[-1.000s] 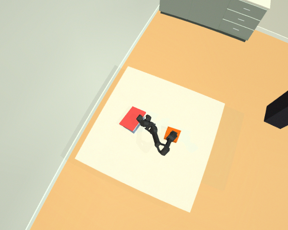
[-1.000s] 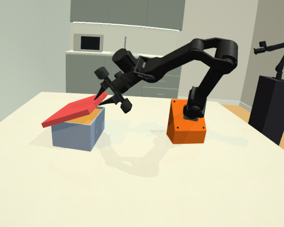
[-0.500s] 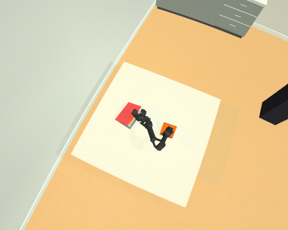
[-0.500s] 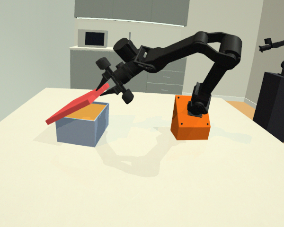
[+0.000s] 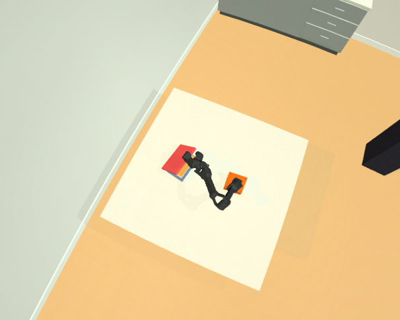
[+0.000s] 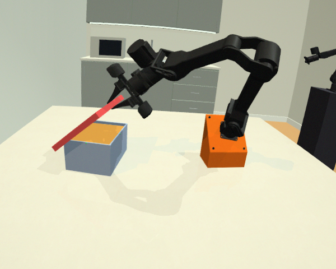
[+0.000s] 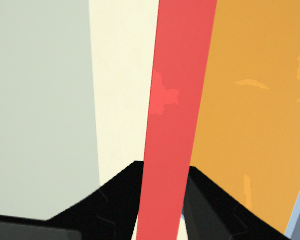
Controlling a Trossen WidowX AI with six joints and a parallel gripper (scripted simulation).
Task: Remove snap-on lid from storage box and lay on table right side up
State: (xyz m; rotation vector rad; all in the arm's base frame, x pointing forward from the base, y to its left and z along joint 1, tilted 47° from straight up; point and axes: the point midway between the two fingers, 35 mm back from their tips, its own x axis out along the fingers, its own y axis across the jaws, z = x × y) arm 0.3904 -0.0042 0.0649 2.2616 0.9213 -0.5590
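My gripper tip is 70 mm short of the red lid, 10 mm to the left of it and 50 mm above it. Also, from my gripper tip: storage box 40 mm ahead, 140 mm below.
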